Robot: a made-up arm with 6 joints. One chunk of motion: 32 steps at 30 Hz.
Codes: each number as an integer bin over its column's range. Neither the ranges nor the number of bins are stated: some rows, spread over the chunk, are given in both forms.
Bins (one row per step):
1: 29 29 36 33 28 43
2: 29 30 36 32 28 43
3: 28 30 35 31 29 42
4: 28 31 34 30 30 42
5: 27 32 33 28 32 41
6: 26 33 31 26 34 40
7: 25 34 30 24 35 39
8: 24 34 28 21 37 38
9: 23 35 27 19 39 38
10: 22 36 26 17 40 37
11: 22 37 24 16 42 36
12: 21 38 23 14 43 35
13: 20 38 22 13 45 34
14: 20 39 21 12 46 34
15: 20 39 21 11 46 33
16: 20 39 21 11 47 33
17: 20 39 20 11 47 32
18: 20 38 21 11 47 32
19: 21 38 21 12 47 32
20: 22 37 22 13 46 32
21: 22 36 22 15 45 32
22: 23 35 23 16 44 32
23: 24 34 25 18 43 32
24: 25 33 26 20 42 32
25: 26 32 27 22 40 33
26: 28 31 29 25 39 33
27: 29 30 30 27 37 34
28: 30 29 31 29 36 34
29: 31 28 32 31 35 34
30: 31 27 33 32 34 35
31: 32 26 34 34 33 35
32: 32 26 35 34 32 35
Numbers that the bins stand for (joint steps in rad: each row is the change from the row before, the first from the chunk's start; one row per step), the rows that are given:
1: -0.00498 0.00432 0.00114 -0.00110 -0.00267 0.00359
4: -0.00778 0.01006 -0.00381 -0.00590 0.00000 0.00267
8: -0.01895 0.01868 -0.01867 -0.02033 0.00933 -0.00102
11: -0.02454 0.02730 -0.02857 -0.02835 0.01600 -0.00286
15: -0.03013 0.03305 -0.03600 -0.03637 0.02133 -0.00562
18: -0.03013 0.03017 -0.03600 -0.03637 0.02267 -0.00654
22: -0.02175 0.02156 -0.03105 -0.02835 0.01867 -0.00654
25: -0.01337 0.01294 -0.02114 -0.01873 0.01333 -0.00562
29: 0.00060 0.00144 -0.00876 -0.00430 0.00667 -0.00470
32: 0.00340 -0.00430 -0.00133 0.00051 0.00267 -0.00378
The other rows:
2: -0.00498 0.00719 0.00114 -0.00270 -0.00267 0.00359
3: -0.00778 0.00719 -0.00133 -0.00430 -0.00133 0.00267
5: -0.01057 0.01294 -0.00629 -0.00911 0.00267 0.00175
6: -0.01337 0.01581 -0.01124 -0.01232 0.00533 0.00083
7: -0.01616 0.01868 -0.01371 -0.01552 0.00667 -0.00010
9: -0.02175 0.02156 -0.02114 -0.02354 0.01200 -0.00102
10: -0.02454 0.02443 -0.02362 -0.02675 0.01333 -0.00194
12: -0.02733 0.03017 -0.03105 -0.03156 0.01733 -0.00378
13: -0.03013 0.03017 -0.03352 -0.03316 0.02000 -0.00470
14: -0.03013 0.03305 -0.03600 -0.03476 0.02133 -0.00470
16: -0.03013 0.03305 -0.03600 -0.03637 0.02267 -0.00562
17: -0.03013 0.03305 -0.03848 -0.03637 0.02267 -0.00654
19: -0.02733 0.03017 -0.03600 -0.03476 0.02267 -0.00654
20: -0.02454 0.02730 -0.03352 -0.03316 0.02133 -0.00654
21: -0.02454 0.02443 -0.03352 -0.02995 0.02000 -0.00654
23: -0.01895 0.01868 -0.02610 -0.02514 0.01733 -0.00654
24: -0.01616 0.01581 -0.02362 -0.02194 0.01600 -0.00654
26: -0.00778 0.01006 -0.01619 -0.01392 0.01200 -0.00562
27: -0.00498 0.00719 -0.01371 -0.01071 0.00933 -0.00470
28: -0.00219 0.00432 -0.01124 -0.00751 0.00800 -0.00470
30: 0.00060 -0.00143 -0.00629 -0.00270 0.00533 -0.00378
31: 0.00340 -0.00430 -0.00381 0.00051 0.00400 -0.00378

